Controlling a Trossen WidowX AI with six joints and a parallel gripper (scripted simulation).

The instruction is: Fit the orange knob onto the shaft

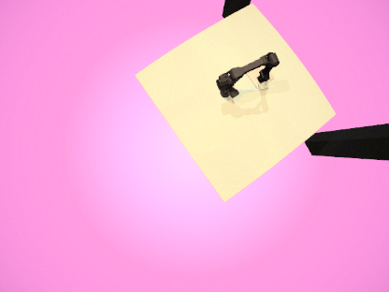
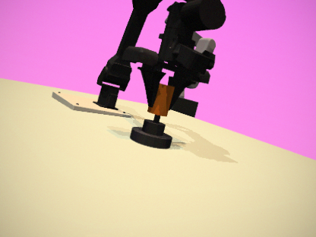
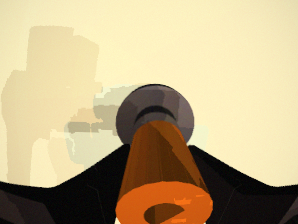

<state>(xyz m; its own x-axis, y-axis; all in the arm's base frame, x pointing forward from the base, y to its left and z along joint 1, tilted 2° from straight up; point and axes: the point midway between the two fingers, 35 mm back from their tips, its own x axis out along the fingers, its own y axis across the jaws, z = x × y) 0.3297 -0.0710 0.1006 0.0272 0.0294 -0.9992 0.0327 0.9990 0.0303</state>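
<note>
Now: gripper tip 20 mm below the orange knob. Also, from my gripper tip: dark pedestal: 40 mm below.
</note>
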